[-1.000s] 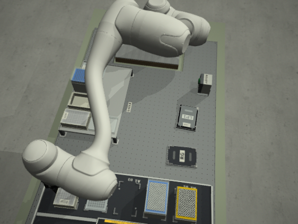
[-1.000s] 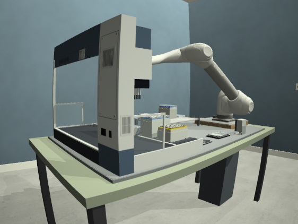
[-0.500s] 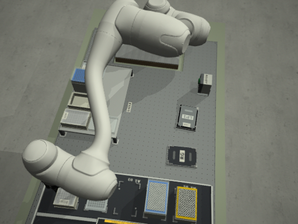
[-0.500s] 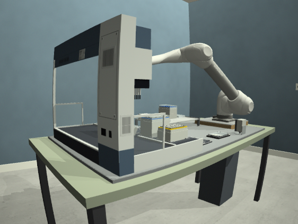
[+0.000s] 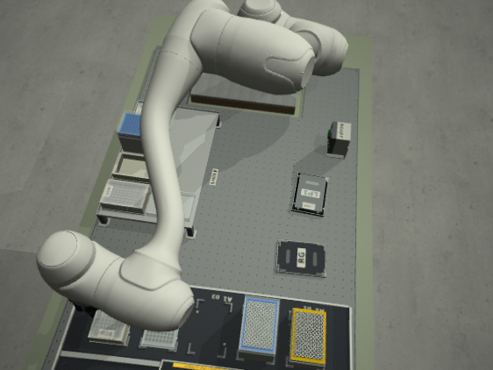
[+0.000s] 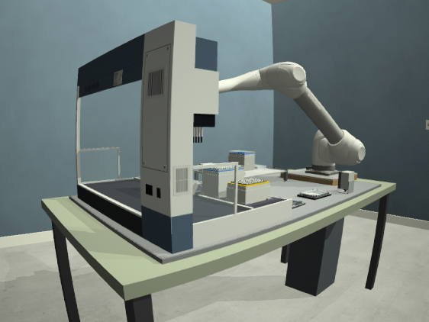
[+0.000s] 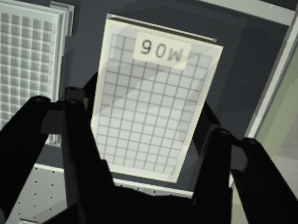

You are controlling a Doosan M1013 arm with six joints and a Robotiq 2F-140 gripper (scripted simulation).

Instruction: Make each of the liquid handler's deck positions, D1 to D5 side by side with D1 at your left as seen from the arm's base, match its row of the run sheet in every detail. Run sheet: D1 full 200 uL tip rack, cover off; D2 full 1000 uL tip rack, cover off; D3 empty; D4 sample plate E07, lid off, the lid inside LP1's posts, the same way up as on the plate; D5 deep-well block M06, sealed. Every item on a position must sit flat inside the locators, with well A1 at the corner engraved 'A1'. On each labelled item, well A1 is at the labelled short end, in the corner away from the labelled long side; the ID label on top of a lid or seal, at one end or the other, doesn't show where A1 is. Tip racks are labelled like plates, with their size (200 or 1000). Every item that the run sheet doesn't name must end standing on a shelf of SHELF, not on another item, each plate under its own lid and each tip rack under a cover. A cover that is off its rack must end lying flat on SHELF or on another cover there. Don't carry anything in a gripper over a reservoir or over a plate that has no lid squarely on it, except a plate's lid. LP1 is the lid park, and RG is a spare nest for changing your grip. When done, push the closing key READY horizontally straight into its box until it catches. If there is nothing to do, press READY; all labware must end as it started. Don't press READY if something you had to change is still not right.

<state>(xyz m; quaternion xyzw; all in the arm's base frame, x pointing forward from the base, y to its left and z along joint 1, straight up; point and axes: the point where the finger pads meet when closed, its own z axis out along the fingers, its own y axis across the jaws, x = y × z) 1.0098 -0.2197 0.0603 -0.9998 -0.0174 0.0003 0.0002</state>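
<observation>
Now: hand 10 mm past the clear sample plate, 120 mm to the right of it and 30 mm above it. From my hand the other things lie so: blue-rimmed tip rack: 20 mm behind, 370 mm to the left, 40 mm above; beige trough: 450 mm behind, 70 mm to the right, 20 mm below; deep-well block M06: 10 mm below.
</observation>
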